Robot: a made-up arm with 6 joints. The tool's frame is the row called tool.
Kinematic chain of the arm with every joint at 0, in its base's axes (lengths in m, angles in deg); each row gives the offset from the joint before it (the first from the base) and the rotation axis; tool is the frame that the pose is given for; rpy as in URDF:
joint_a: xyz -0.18 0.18 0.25 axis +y
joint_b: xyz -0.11 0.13 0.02 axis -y
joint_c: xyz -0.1 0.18 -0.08 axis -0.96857 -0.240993 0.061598
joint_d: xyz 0.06 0 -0.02 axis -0.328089 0.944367 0.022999
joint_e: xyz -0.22 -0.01 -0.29 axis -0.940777 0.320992 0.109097
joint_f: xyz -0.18 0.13 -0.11 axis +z
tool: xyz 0.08 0.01 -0.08 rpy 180 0 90
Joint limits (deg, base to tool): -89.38..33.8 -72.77..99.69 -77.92..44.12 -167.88..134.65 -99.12..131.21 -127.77..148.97
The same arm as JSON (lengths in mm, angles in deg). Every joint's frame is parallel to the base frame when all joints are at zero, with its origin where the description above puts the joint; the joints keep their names.
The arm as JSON. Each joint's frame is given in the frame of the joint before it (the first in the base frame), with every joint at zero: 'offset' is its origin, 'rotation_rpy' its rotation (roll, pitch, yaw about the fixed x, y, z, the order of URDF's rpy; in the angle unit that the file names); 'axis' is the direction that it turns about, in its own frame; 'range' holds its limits. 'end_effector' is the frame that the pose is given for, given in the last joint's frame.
{
  "length_unit": "mm",
  "angle_unit": "deg",
  "chain": [
    {
      "id": "joint_a",
      "offset": [
        -180.0,
        180.0,
        250.0
      ],
      "rotation_rpy": [
        0.0,
        0.0,
        0.0
      ],
      "axis": [
        0.0,
        1.0,
        0.0
      ],
      "range": [
        -89.38,
        33.8
      ]
    },
    {
      "id": "joint_b",
      "offset": [
        -110.0,
        130.0,
        20.0
      ],
      "rotation_rpy": [
        0.0,
        0.0,
        0.0
      ],
      "axis": [
        0.0,
        -1.0,
        0.0
      ],
      "range": [
        -72.77,
        99.69
      ]
    },
    {
      "id": "joint_c",
      "offset": [
        -100.0,
        180.0,
        -80.0
      ],
      "rotation_rpy": [
        0.0,
        0.0,
        0.0
      ],
      "axis": [
        -0.96857,
        -0.240993,
        0.061598
      ],
      "range": [
        -77.92,
        44.12
      ]
    },
    {
      "id": "joint_d",
      "offset": [
        60.0,
        0.0,
        -20.0
      ],
      "rotation_rpy": [
        0.0,
        0.0,
        0.0
      ],
      "axis": [
        -0.328089,
        0.944367,
        0.022999
      ],
      "range": [
        -167.88,
        134.65
      ]
    },
    {
      "id": "joint_e",
      "offset": [
        -220.0,
        -10.0,
        -290.0
      ],
      "rotation_rpy": [
        0.0,
        0.0,
        0.0
      ],
      "axis": [
        -0.940777,
        0.320992,
        0.109097
      ],
      "range": [
        -99.12,
        131.21
      ]
    },
    {
      "id": "joint_f",
      "offset": [
        -180.0,
        130.0,
        -110.0
      ],
      "rotation_rpy": [
        0.0,
        0.0,
        0.0
      ],
      "axis": [
        0.0,
        0.0,
        1.0
      ],
      "range": [
        -127.77,
        148.97
      ]
    }
  ],
  "end_effector": {
    "offset": [
      80.0,
      10.0,
      -80.0
    ],
    "rotation_rpy": [
      180.0,
      0.0,
      90.0
    ]
  }
}

